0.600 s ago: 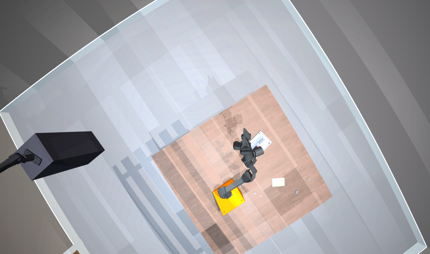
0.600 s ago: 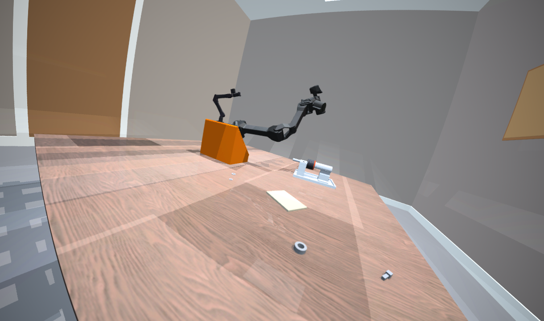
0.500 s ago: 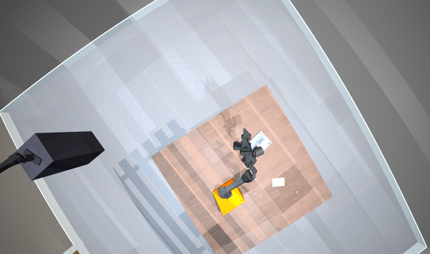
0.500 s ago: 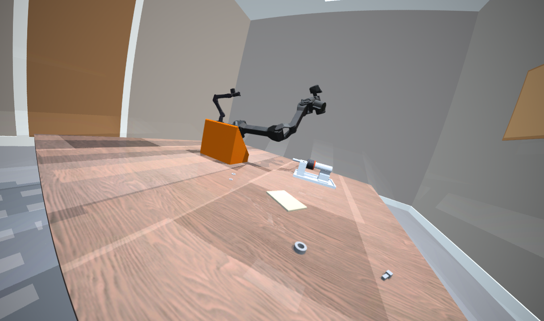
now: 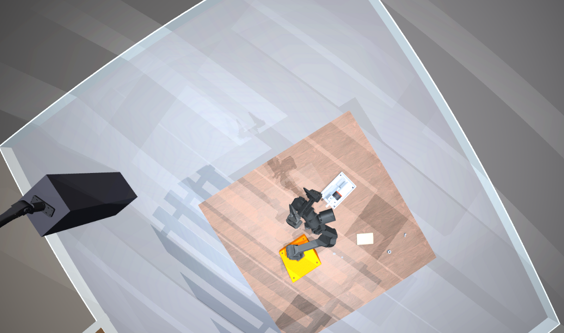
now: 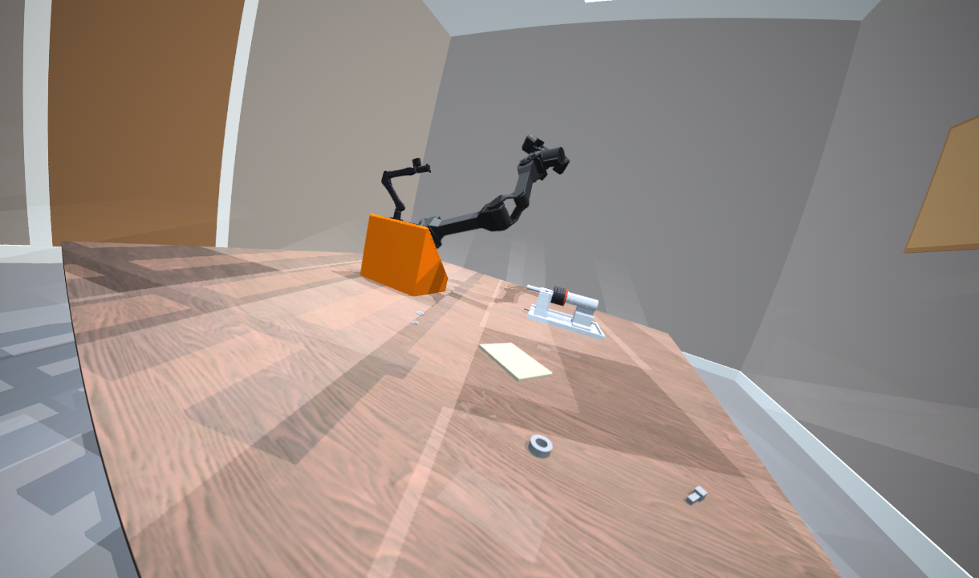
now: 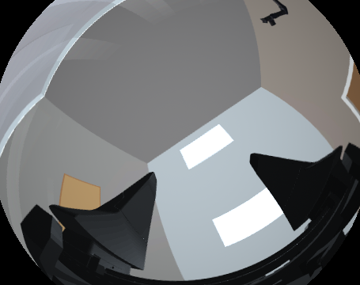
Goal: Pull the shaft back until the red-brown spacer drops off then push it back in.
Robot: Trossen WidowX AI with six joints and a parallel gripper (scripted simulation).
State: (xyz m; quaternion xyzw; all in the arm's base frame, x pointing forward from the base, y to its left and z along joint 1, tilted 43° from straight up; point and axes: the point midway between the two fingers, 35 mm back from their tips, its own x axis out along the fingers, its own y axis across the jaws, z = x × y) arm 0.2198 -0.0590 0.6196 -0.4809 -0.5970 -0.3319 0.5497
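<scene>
Now: the shaft 53 cm below my gripper tip, 26 cm to the right of it and 16 cm ahead of it. The rest, counted from my gripper tip: small grey part (83 cm to the right, 60 cm below, 44 cm ahead); red-brown spacer (53 cm below, 25 cm to the right, 22 cm ahead); cream flat plate (66 cm to the right, 60 cm below, 18 cm ahead).
</scene>
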